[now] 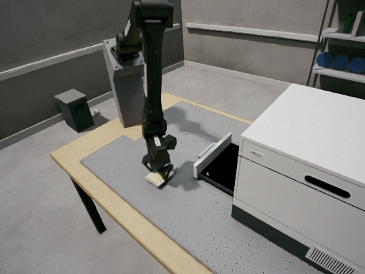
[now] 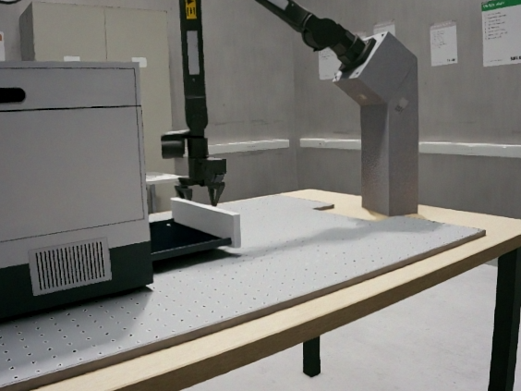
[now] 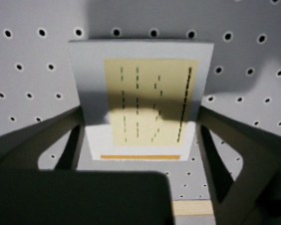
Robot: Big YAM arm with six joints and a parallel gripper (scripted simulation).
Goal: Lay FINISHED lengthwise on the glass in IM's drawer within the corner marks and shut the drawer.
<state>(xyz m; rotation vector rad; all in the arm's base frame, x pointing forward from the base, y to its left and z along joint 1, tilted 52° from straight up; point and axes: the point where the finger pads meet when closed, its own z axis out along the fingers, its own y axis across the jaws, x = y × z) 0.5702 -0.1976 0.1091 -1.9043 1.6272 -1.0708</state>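
The drawer is 23 cm ahead of my hand, 23 cm to the left of it and 1 cm above it. Round my hand: cassette (1 cm to the right, 1 cm below).
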